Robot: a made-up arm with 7 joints. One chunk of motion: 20 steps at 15 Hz.
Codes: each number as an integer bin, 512 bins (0 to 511) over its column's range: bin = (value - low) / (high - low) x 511, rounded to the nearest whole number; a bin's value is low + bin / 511 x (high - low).
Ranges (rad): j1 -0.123..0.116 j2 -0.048..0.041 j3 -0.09..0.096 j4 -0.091..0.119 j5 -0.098..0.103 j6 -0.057..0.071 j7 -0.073..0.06
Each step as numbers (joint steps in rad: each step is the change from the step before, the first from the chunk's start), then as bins.
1 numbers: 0.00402 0.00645 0.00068 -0.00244 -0.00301 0.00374 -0.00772
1 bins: 272 313 249 215 241 242 251
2 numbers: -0.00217 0.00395 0.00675 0.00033 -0.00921 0.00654 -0.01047
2 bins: 258 298 266 222 226 254 240
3 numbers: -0.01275 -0.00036 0.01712 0.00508 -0.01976 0.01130 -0.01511
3 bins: 236 274 294 234 199 273 222
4 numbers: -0.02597 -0.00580 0.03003 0.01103 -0.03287 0.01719 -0.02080
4 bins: 207 242 330 248 166 296 201
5 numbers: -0.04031 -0.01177 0.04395 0.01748 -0.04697 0.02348 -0.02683
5 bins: 177 208 368 264 130 321 177
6 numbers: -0.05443 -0.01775 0.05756 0.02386 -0.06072 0.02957 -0.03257
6 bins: 147 174 405 279 95 346 155
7 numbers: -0.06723 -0.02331 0.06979 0.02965 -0.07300 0.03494 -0.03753
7 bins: 119 142 439 294 64 367 136
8 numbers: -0.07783 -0.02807 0.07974 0.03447 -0.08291 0.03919 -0.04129
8 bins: 97 114 466 305 38 384 122
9 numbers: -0.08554 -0.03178 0.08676 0.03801 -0.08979 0.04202 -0.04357
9 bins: 80 93 486 314 21 395 113
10 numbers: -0.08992 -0.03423 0.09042 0.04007 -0.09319 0.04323 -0.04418
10 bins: 71 79 496 319 12 400 111
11 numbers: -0.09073 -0.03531 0.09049 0.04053 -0.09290 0.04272 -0.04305
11 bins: 69 73 496 320 13 398 115
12 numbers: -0.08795 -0.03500 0.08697 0.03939 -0.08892 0.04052 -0.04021
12 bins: 75 75 486 317 23 389 126
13 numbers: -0.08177 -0.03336 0.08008 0.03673 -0.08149 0.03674 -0.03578
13 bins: 88 84 467 311 42 374 143
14 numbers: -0.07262 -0.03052 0.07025 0.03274 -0.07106 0.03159 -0.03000
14 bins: 108 100 440 301 68 354 165
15 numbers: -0.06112 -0.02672 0.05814 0.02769 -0.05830 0.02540 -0.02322
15 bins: 132 122 407 289 101 329 191
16 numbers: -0.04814 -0.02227 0.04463 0.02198 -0.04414 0.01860 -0.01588
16 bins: 160 148 370 275 137 302 219
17 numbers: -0.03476 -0.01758 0.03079 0.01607 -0.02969 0.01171 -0.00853
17 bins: 189 175 332 261 174 274 248
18 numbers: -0.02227 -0.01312 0.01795 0.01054 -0.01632 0.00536 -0.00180
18 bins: 215 200 297 247 208 249 274
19 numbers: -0.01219 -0.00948 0.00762 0.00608 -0.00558 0.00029 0.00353
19 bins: 237 221 268 236 235 229 294
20 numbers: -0.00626 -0.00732 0.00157 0.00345 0.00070 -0.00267 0.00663
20 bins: 250 234 252 230 251 217 306
